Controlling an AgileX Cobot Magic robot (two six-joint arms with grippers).
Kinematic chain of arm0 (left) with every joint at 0, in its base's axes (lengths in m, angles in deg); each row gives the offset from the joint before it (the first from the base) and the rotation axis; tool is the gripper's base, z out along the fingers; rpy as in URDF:
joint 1: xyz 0 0 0.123 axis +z
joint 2: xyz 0 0 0 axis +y
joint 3: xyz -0.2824 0 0.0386 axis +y
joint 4: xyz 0.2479 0 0.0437 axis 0.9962 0 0.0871
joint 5: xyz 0 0 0 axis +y
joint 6: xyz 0.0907 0 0.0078 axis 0.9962 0 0.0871
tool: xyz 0 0 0 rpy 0 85 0
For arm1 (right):
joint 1: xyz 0 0 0.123 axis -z
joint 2: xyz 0 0 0 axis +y
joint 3: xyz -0.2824 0 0.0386 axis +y
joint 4: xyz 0.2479 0 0.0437 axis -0.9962 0 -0.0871
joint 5: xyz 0 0 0 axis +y
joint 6: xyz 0.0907 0 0.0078 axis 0.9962 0 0.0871
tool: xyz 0 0 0 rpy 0 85 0
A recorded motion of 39 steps. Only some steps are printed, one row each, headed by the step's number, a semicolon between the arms.
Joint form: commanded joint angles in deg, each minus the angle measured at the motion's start. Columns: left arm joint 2, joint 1, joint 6, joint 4, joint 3, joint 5; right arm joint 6, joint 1, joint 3, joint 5, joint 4, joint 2.
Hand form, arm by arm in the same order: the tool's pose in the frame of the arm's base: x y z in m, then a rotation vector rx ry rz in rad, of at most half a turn. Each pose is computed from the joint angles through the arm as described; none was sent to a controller.
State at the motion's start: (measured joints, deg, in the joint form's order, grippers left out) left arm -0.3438 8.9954 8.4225 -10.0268 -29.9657 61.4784; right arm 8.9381 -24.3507 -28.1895 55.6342 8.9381 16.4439
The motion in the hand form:
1: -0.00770 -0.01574 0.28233 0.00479 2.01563 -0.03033; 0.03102 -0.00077 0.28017 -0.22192 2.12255 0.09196
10: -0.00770 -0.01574 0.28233 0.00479 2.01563 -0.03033; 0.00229 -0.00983 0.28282 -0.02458 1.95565 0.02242
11: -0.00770 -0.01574 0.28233 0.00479 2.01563 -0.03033; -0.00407 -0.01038 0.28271 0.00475 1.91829 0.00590
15: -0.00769 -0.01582 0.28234 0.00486 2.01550 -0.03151; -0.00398 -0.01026 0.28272 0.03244 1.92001 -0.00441
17: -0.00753 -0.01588 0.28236 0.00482 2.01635 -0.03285; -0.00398 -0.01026 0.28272 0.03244 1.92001 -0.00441
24: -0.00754 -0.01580 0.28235 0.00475 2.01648 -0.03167; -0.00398 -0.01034 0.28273 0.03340 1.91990 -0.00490
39: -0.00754 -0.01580 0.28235 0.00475 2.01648 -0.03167; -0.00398 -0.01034 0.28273 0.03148 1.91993 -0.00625
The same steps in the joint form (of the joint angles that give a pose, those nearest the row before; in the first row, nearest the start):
1: -0.23 -0.40 -0.29 -0.34 0.23 0.06; -1.66 6.13 0.17 -0.52 -0.92 -5.84
10: -0.23 -0.40 -0.29 -0.34 0.23 0.06; -1.66 15.81 0.17 -0.52 -1.20 -16.10
11: -0.23 -0.40 -0.29 -0.34 0.23 0.06; -1.95 17.65 0.17 -0.52 -1.38 -18.28
15: -0.23 -0.40 -0.29 -0.40 0.23 0.06; -1.55 18.91 0.17 -0.52 -1.38 -18.16
17: -0.17 -0.40 -0.29 -0.46 0.23 0.06; -1.55 18.91 0.17 -0.52 -1.38 -18.16
24: -0.17 -0.40 -0.29 -0.40 0.23 0.06; -1.49 18.91 0.17 -0.51 -1.32 -18.16
39: -0.17 -0.40 -0.29 -0.40 0.23 0.06; -1.60 18.91 0.17 -0.51 -1.32 -18.16

